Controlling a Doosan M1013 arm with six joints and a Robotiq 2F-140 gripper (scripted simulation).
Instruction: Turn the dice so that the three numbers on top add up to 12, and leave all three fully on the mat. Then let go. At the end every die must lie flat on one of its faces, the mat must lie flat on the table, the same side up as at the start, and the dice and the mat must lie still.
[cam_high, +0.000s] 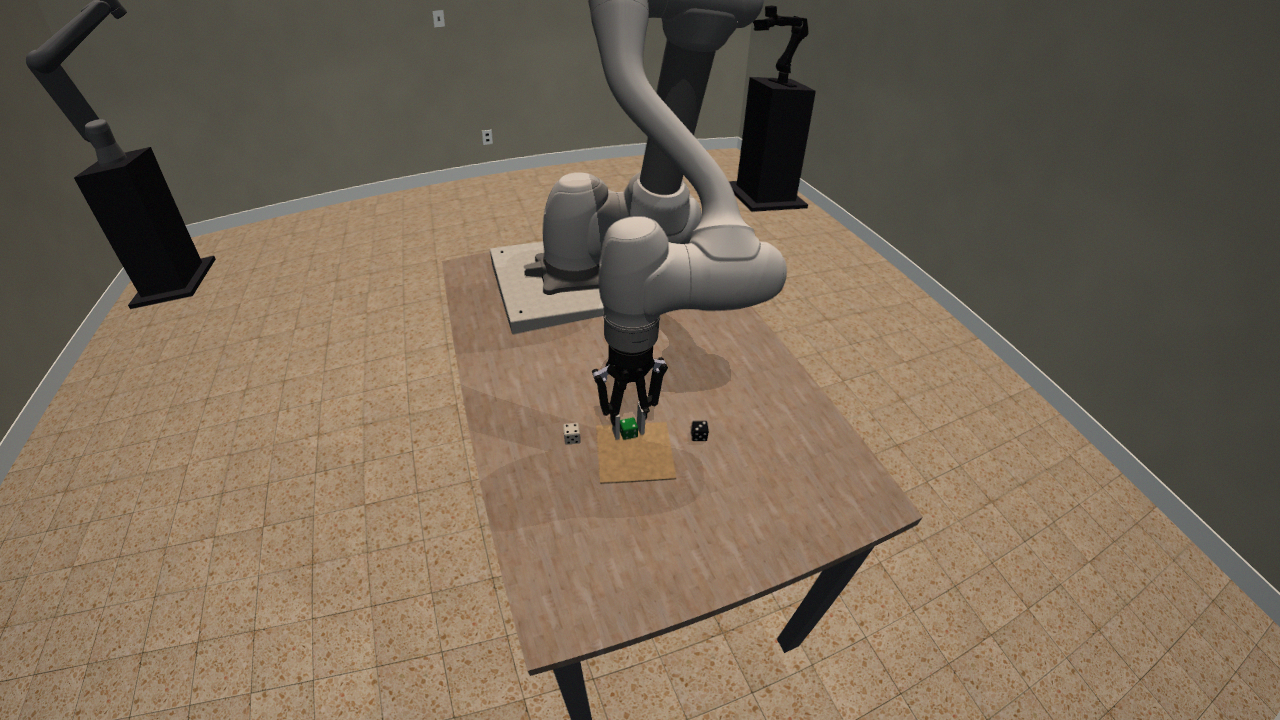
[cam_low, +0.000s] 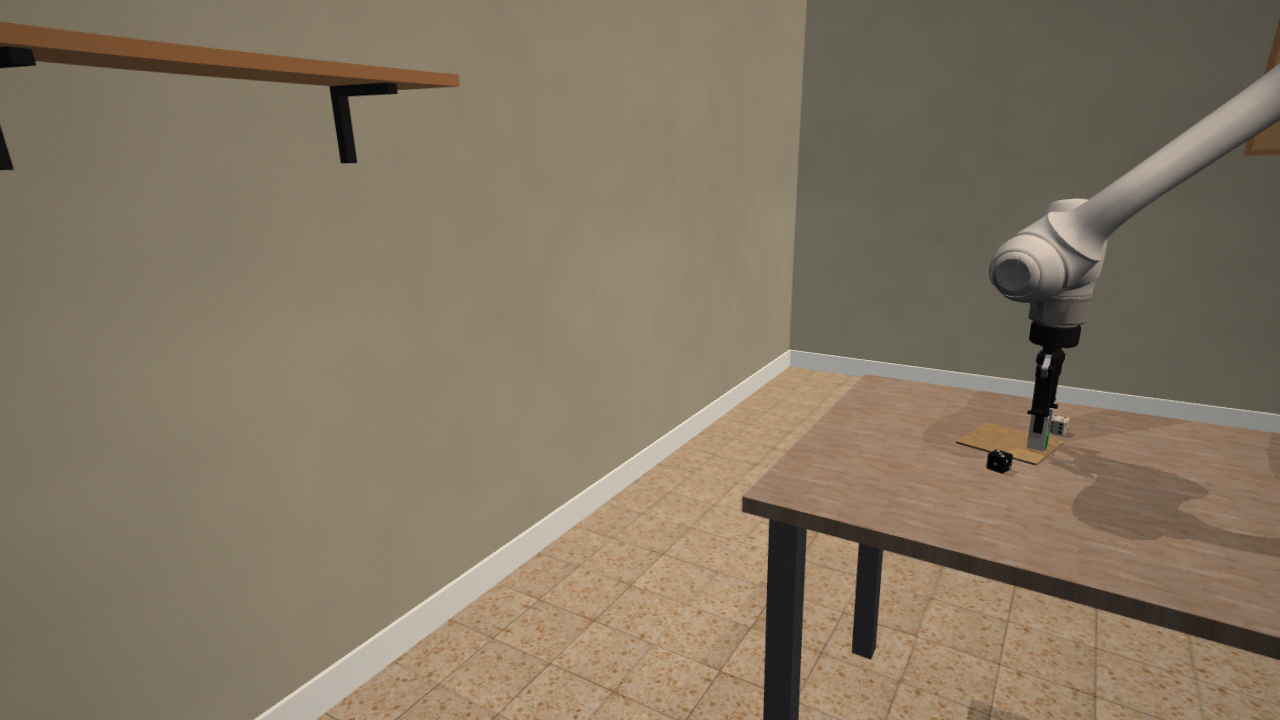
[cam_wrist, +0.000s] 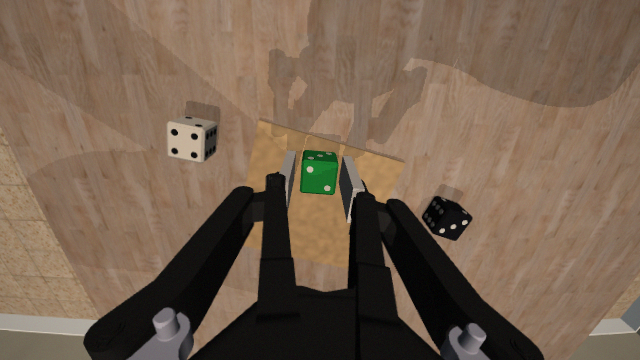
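The green die is 2 cm below my hand. From my hand the other things lie so: white die (11 cm to the right, 3 cm below, 2 cm behind); then black die (13 cm to the left, 4 cm ahead, 3 cm below); then tan mat (5 cm ahead, 4 cm below).
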